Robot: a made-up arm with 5 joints. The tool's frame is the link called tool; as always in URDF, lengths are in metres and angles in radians. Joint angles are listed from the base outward.
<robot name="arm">
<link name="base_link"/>
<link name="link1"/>
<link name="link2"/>
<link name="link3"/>
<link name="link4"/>
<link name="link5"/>
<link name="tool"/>
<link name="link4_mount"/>
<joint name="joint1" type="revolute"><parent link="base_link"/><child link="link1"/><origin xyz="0.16 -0.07 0.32" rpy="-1.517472 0.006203 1.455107"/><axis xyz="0 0 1"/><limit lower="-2.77" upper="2.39"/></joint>
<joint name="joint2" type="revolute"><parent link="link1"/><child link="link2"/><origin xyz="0.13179 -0.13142 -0.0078" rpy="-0.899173 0.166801 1.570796"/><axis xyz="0 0 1"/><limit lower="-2.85" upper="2.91"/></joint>
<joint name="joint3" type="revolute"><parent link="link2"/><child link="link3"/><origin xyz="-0.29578 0.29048 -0.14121" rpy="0.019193 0.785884 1.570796"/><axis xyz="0 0 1"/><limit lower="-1.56" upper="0.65"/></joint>
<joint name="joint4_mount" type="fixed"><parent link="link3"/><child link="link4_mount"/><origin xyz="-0.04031 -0.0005 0.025" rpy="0 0 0"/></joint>
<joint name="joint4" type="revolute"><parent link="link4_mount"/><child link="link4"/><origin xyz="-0.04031 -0.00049 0.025" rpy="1.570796 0 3.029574"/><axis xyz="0 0 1"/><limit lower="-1.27" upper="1.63"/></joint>
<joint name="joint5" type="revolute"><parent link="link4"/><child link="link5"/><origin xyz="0 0.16 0.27" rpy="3.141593 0 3.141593"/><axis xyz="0 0 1"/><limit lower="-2" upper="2.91"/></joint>
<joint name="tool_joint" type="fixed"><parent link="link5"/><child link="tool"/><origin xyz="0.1 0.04 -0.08" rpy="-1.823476 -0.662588 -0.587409"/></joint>
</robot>
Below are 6 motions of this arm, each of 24 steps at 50 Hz.
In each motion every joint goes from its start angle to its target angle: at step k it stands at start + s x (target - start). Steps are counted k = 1, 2, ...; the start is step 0. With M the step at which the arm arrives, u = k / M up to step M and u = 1 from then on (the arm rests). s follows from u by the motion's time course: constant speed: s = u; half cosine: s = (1 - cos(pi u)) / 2; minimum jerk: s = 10 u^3 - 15 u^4 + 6 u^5.
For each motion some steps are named. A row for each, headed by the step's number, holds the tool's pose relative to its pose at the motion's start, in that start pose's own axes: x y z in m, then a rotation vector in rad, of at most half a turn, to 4 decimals.
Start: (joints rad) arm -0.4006 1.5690 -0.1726 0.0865 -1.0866
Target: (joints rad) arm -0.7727 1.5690 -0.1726 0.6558 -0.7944
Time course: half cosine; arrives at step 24
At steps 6, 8, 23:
6: -0.0174 -0.0404 0.0082 0.0150 0.0084 0.0373
8: -0.0288 -0.0693 0.0129 0.0250 0.0136 0.0641
23: -0.0869 -0.2789 0.0182 0.0807 0.0346 0.2643

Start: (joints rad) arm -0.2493 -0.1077 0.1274 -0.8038 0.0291
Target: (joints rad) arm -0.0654 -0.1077 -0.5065 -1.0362 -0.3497
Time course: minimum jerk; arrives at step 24
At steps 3, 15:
3: 0.0009 0.0042 -0.0026 -0.0059 0.0012 -0.0095
15: 0.0779 0.1641 -0.1369 -0.2271 0.0445 -0.4443

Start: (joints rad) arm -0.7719 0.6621 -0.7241 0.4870 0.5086
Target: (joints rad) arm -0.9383 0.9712 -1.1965 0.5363 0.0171
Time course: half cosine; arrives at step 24
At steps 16, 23, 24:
16: 0.0126 -0.0313 -0.0167 -0.0560 0.3595 -0.0381
23: 0.0186 -0.0487 -0.0236 -0.0573 0.4816 -0.0295
24: 0.0187 -0.0490 -0.0238 -0.0573 0.4838 -0.0292

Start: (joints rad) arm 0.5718 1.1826 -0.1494 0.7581 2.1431
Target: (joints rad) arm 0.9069 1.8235 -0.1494 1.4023 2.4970
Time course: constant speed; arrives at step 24
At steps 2, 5, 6, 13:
2: -0.0619 -0.0044 -0.0216 -0.0252 0.0027 0.0762
5: -0.1542 -0.0204 -0.0544 -0.0644 0.0066 0.1904
6: -0.1846 -0.0282 -0.0654 -0.0778 0.0078 0.2283
13: -0.3874 -0.1176 -0.1409 -0.1755 0.0142 0.4932

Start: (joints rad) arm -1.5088 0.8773 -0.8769 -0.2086 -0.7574
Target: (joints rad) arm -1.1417 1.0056 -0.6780 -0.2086 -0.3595
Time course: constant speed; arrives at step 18
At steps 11, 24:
11: 0.1022 0.1525 -0.1836 -0.0616 -0.4006 -0.2084
24: 0.1953 0.2233 -0.3062 -0.1332 -0.6545 -0.3021

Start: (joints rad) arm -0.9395 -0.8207 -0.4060 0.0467 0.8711
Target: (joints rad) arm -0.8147 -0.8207 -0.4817 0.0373 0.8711
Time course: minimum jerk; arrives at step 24
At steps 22, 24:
22: -0.0156 0.0190 -0.0426 0.0071 -0.1216 -0.0929
24: -0.0157 0.0191 -0.0428 0.0072 -0.1222 -0.0933

